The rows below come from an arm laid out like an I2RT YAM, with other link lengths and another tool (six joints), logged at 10 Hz.
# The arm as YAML. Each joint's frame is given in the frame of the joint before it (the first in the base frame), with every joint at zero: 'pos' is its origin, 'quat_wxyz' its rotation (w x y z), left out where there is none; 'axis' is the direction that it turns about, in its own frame. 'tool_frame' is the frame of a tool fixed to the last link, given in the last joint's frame.
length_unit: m
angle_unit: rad
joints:
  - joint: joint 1
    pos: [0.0, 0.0, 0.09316]
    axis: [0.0, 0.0, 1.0]
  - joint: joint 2
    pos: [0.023, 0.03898, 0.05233]
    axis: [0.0, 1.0, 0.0]
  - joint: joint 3
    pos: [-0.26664, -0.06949, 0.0]
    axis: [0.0, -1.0, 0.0]
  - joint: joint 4
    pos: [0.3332, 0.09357, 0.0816]
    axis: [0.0, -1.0, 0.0]
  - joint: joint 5
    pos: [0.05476, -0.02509, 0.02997]
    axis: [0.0, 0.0, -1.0]
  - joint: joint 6
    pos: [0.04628, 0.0, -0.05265]
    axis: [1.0, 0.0, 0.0]
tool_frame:
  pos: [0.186, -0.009, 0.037]
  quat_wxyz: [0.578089, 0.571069, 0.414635, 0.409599]
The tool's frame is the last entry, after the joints.
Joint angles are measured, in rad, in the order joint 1, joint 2, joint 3, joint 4, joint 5, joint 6. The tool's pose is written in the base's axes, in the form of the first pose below.
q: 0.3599, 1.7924, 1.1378, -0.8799, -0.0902, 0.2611
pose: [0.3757 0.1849 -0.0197 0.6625 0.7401 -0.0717 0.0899]
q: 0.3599, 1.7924, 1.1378, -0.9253, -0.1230, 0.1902
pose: [0.3611 0.1901 -0.0198 0.6348 0.7656 -0.0778 0.0696]
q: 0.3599, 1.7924, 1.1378, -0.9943, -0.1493, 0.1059
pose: [0.3406 0.1921 -0.0190 0.6002 0.7932 -0.0922 0.0456]
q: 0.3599, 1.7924, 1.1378, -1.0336, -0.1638, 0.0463
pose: [0.3288 0.1935 -0.0179 0.5757 0.8111 -0.0981 0.0318]
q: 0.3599, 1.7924, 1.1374, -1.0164, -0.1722, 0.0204
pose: [0.3325 0.1980 -0.0179 0.5668 0.8187 -0.0859 0.0343]
